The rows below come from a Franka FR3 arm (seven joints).
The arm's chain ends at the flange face. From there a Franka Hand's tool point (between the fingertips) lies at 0.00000 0.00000 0.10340 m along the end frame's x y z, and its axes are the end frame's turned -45 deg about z.
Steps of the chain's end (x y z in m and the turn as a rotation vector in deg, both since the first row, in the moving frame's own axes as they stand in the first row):
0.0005, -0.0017, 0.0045, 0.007, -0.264, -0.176
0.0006, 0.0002, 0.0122, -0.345, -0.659, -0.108
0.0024, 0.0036, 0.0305, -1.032, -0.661, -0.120
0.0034, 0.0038, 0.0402, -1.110, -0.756, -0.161
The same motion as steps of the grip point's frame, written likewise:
0.0012, -0.0012, 0.0045, 0.192, -0.182, -0.176
-0.0010, 0.0002, 0.0122, 0.222, -0.710, -0.108
-0.0030, 0.0047, 0.0305, -0.262, -1.197, -0.120
-0.0027, 0.0055, 0.0402, -0.250, -1.319, -0.161

